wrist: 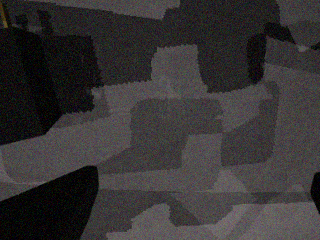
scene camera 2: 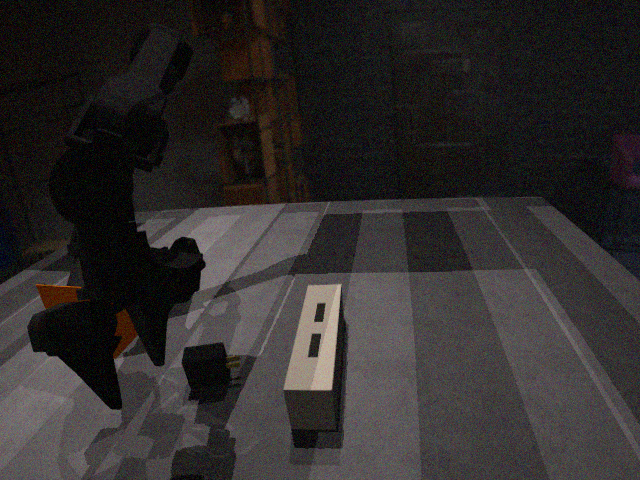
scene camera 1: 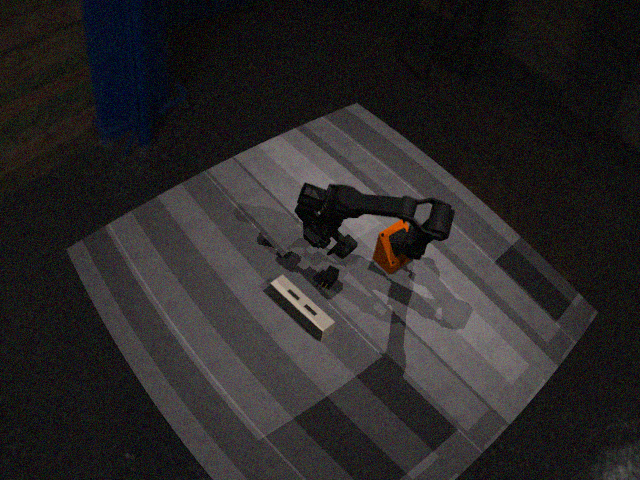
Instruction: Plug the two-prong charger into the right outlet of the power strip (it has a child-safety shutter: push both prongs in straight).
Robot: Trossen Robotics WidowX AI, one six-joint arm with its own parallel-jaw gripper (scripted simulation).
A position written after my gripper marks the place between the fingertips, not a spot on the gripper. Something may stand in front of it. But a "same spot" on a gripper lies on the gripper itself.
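Labels:
My gripper is in sight in scene camera 1 (pixel 316 242), and scene camera 2 and the wrist view show it too. On my gripper, (wrist: pixel 68 200) and (scene camera 2: pixel 158 344) are the same spot.

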